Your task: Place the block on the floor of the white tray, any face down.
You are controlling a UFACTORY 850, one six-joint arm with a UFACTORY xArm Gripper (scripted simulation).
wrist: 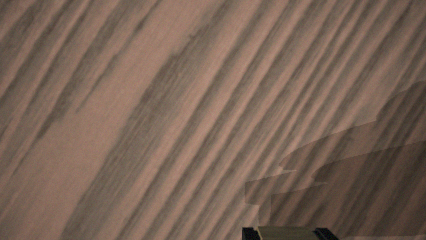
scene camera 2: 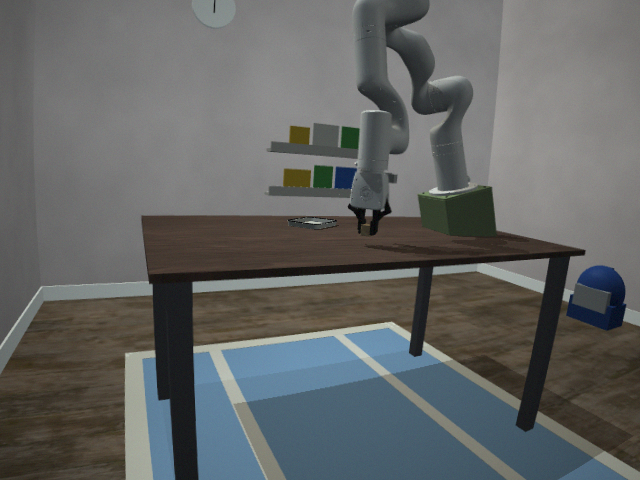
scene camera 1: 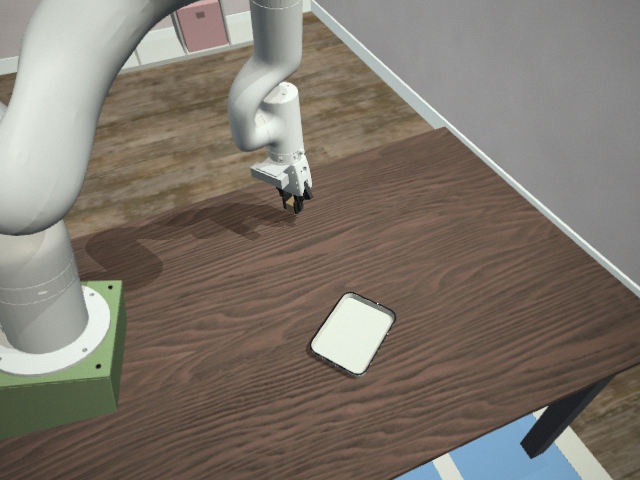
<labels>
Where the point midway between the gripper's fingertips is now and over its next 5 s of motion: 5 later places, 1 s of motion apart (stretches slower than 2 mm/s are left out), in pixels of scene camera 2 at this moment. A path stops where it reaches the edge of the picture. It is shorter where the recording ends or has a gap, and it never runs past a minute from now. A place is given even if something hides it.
My gripper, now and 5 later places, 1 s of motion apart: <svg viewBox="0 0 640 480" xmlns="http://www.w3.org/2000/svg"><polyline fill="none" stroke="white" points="367,234 336,222 314,216 313,219 312,223 313,220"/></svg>
</labels>
